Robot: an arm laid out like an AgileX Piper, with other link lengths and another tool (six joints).
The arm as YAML. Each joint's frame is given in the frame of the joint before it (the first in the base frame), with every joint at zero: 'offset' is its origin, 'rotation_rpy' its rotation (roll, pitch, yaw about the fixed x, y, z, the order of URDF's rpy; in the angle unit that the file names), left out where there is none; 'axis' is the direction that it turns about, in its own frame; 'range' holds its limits. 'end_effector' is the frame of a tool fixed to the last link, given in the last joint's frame.
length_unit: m
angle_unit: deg
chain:
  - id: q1
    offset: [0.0, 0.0, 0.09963]
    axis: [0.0, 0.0, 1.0]
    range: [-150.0, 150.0]
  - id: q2
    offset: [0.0, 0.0, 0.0]
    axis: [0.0, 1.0, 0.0]
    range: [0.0, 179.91]
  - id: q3
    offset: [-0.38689, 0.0, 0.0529]
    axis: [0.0, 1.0, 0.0]
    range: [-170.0, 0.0]
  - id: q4
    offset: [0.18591, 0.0, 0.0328]
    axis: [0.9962, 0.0, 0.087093]
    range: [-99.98, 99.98]
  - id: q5
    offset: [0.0, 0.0, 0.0]
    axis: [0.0, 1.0, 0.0]
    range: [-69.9, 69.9]
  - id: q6
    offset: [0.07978, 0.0, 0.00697]
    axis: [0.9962, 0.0, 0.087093]
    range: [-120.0, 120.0]
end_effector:
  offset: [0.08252, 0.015, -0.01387]
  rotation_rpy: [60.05, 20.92, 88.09]
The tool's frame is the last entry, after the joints.
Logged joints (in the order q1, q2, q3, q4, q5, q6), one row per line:
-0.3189 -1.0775 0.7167 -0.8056 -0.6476 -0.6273
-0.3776 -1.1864 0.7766 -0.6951 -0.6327 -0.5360
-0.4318 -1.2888 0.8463 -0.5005 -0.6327 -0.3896
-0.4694 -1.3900 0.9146 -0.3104 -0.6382 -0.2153
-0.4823 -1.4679 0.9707 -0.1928 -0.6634 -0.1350
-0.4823 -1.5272 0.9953 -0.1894 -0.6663 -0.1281
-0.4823 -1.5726 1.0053 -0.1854 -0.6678 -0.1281
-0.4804 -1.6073 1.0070 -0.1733 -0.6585 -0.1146
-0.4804 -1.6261 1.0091 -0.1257 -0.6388 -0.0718
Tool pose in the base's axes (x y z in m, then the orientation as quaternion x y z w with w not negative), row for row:
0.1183 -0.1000 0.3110 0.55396 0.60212 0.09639 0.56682
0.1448 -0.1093 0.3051 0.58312 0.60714 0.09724 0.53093
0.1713 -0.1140 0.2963 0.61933 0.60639 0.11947 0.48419
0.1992 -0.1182 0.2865 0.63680 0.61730 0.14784 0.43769
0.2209 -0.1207 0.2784 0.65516 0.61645 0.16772 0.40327
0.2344 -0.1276 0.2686 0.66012 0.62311 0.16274 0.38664
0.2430 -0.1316 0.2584 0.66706 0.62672 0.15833 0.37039
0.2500 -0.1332 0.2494 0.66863 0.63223 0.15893 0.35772
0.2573 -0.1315 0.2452 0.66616 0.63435 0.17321 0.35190
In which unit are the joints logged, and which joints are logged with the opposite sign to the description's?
The joints are logged in radians. Opposite sign: q2, q3, q5, q6.
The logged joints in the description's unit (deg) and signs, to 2 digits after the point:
-18.27 61.74 -41.06 -46.16 37.10 35.94
-21.63 67.98 -44.50 -39.83 36.25 30.71
-24.74 73.84 -48.49 -28.68 36.25 22.32
-26.89 79.64 -52.40 -17.78 36.57 12.34
-27.63 84.10 -55.62 -11.05 38.01 7.73
-27.63 87.50 -57.03 -10.85 38.18 7.34
-27.63 90.10 -57.60 -10.62 38.26 7.34
-27.52 92.09 -57.70 -9.93 37.73 6.57
-27.52 93.17 -57.82 -7.20 36.60 4.11

